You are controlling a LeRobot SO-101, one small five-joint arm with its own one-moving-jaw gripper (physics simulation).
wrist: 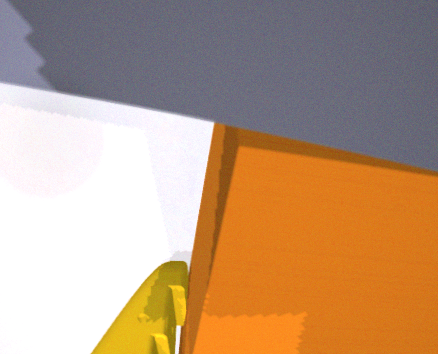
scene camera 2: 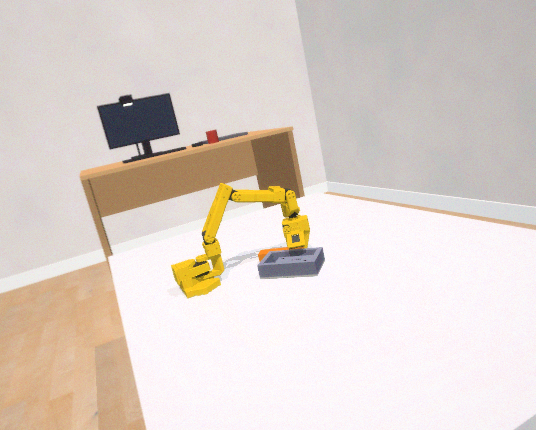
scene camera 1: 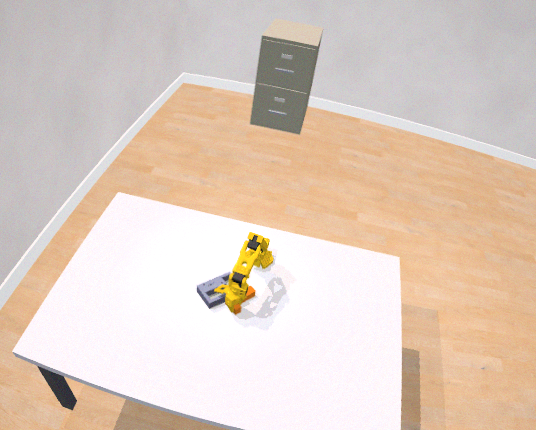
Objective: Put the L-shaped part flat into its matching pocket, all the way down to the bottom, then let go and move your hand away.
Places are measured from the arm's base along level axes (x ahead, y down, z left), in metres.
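Where they show: hand, its tool point: (wrist: pixel 187 284) (scene camera 1: pixel 232 310); arm's base, origin of its link: (scene camera 2: pixel 207 284) (scene camera 1: pixel 257 262).
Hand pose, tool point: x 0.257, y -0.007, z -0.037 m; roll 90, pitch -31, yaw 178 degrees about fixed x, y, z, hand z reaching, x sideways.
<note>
Things, the pixels of their top centre, and the offset from my tool point. Level surfaces: height alone.
- orange L-shaped part, centre of its top: (scene camera 2: pixel 280 247) (scene camera 1: pixel 243 297) dx -0.051, dy -0.025, dz +0.025 m
- grey pocket block, centre of its top: (scene camera 2: pixel 290 255) (scene camera 1: pixel 220 286) dx -0.068, dy -0.030, dz -0.064 m
- white table, height of its surface: dy +0.007 m
The orange L-shaped part (scene camera 1: pixel 250 293) (scene camera 2: pixel 270 252) (wrist: pixel 320 230) is outside the grey pocket block (scene camera 1: pixel 203 297) (scene camera 2: pixel 290 270) (wrist: pixel 250 60), close along its outer wall on the side away from scene camera 2. In the wrist view the block's wall covers the part's far edge, and the part looks lower than the rim. My gripper (scene camera 1: pixel 235 305) is shut on the part. In the wrist view one yellow jaw (wrist: pixel 162 310) lies along the part's left side; the other jaw does not show. The fingertips are hidden in scene camera 2. Part of the block's recess shows in scene camera 1.
The block and the arm's base (scene camera 2: pixel 197 277) stand on the white table (scene camera 1: pixel 325 340) (scene camera 2: pixel 380 325). The arm arches from its base over to the block. A filing cabinet (scene camera 1: pixel 285 80) and a desk (scene camera 2: pixel 175 175) with a monitor (scene camera 2: pixel 140 122) stand away from the table.
</note>
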